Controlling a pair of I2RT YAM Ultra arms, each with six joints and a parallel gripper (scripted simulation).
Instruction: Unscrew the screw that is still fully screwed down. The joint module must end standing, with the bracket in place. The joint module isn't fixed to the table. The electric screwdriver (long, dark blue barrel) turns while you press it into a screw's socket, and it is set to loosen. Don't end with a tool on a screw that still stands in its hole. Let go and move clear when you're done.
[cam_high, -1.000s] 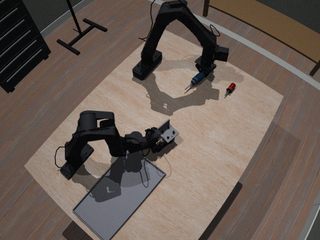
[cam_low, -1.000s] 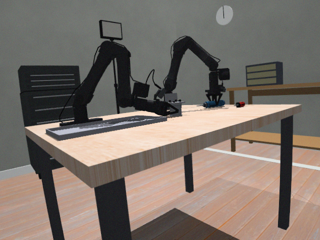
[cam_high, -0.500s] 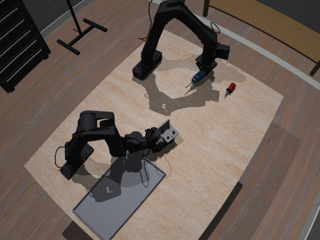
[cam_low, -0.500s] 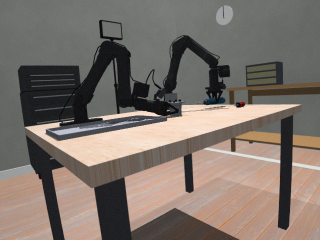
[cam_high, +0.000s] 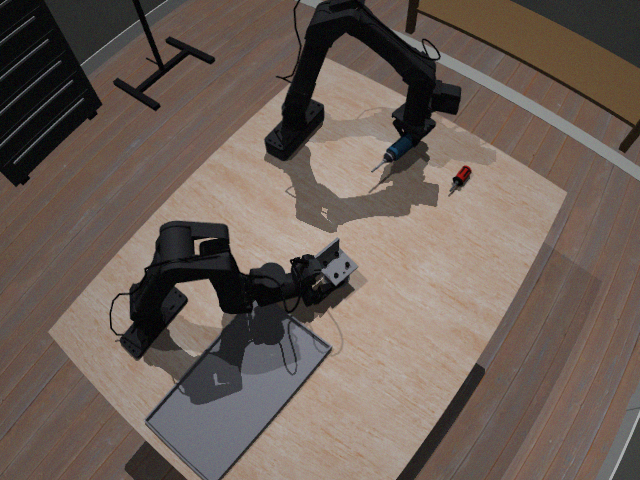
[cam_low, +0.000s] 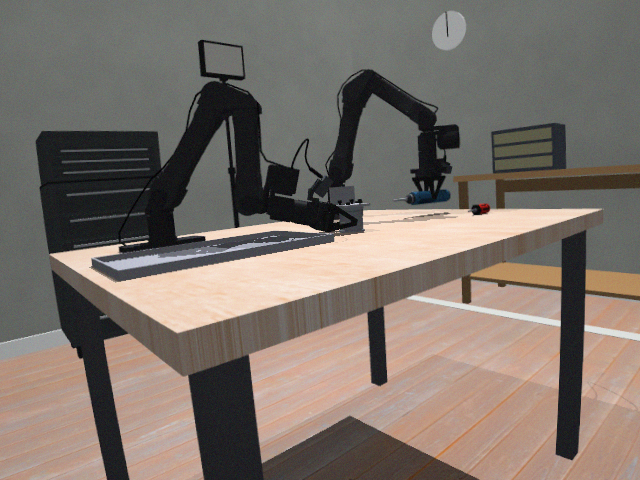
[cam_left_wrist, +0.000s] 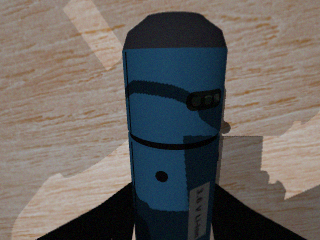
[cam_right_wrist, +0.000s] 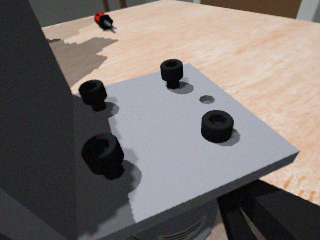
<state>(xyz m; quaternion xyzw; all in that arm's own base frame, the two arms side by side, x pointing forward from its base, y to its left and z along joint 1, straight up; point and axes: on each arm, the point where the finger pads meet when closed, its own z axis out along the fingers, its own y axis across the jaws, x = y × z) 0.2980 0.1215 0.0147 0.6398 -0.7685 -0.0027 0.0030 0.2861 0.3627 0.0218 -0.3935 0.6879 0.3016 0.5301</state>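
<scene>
Now: the grey bracket 5 cm above my right hand. The rest, counted from my right hand: shallow grey tray 5 cm behind, 35 cm to the right, 2 cm below; then small red-handled screwdriver 15 cm ahead, 41 cm to the left, 1 cm below.
</scene>
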